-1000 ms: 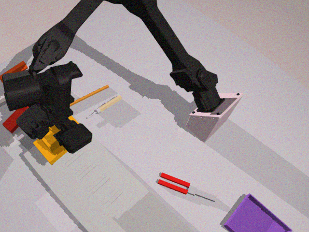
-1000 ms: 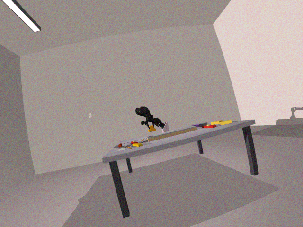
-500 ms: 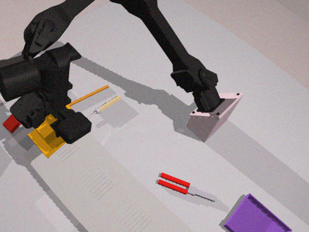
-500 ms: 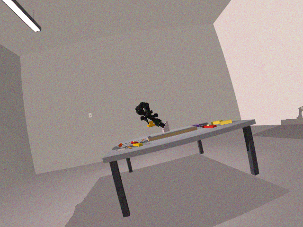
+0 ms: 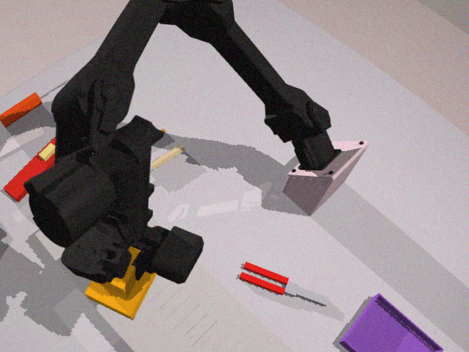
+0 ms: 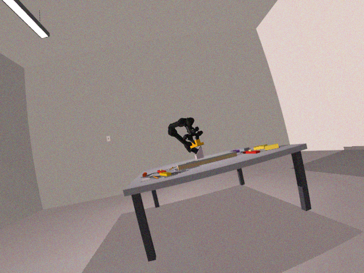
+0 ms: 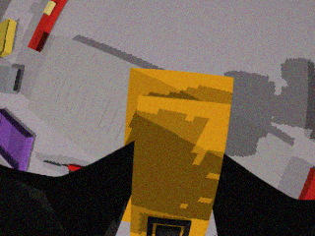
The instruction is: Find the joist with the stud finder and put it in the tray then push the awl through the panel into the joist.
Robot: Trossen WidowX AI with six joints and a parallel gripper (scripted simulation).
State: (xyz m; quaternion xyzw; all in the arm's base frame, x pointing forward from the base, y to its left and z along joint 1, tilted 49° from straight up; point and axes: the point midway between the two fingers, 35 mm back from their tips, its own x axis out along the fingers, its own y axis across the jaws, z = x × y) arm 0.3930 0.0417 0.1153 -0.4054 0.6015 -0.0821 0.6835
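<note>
The yellow stud finder is 20 mm behind my gripper tip, 20 mm above it and 10 mm to the right of it. The rest, counted from my gripper tip: awl 200 mm behind, 190 mm to the right, 170 mm below; orange-handled screwdriver 510 mm to the right, 170 mm below, 130 mm behind; purple tray 380 mm to the left, 260 mm behind, 170 mm below.
</note>
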